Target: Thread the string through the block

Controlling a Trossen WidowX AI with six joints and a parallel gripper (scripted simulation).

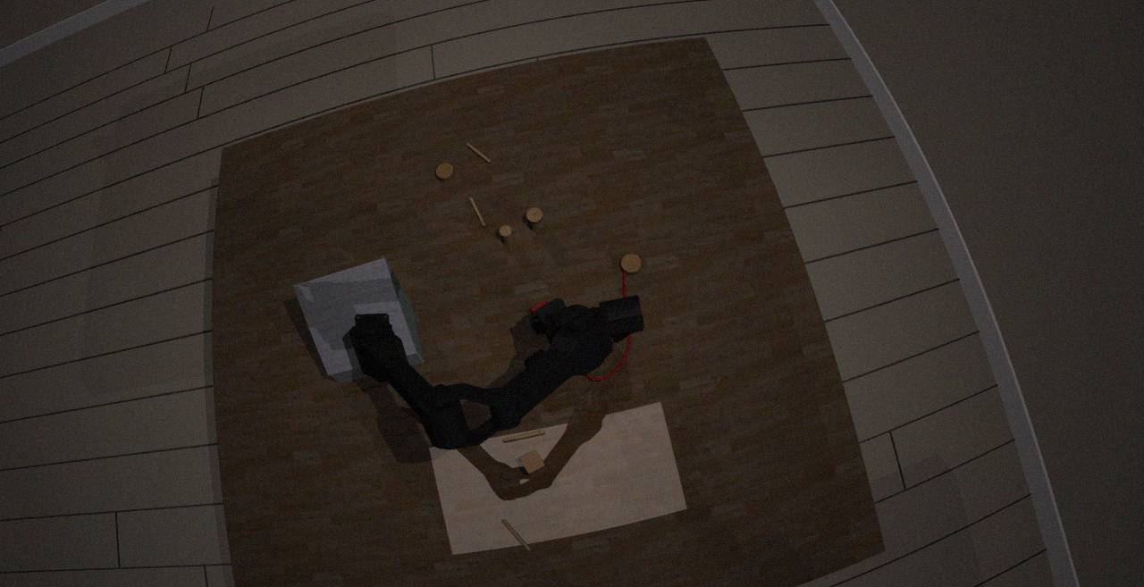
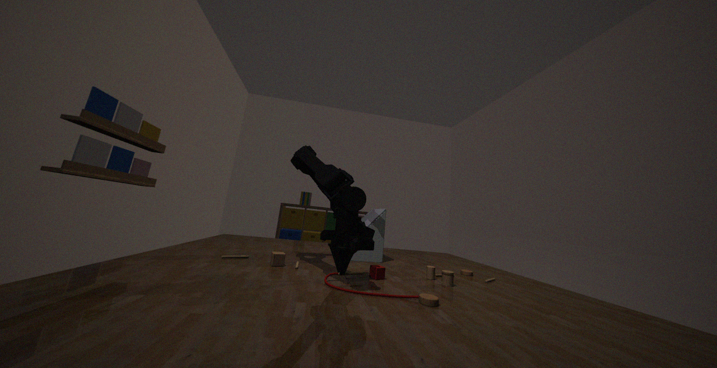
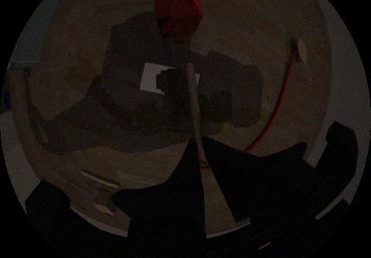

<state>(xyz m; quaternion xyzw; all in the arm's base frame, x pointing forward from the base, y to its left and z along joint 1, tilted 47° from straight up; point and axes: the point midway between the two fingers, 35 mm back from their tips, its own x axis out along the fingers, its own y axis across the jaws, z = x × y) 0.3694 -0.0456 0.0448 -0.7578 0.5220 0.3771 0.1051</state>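
My gripper tip is now 10 cm to the right of the red cube and 6 cm past it. Round my gripper tip: small wooden block: 19 cm to the right, 11 cm behind.
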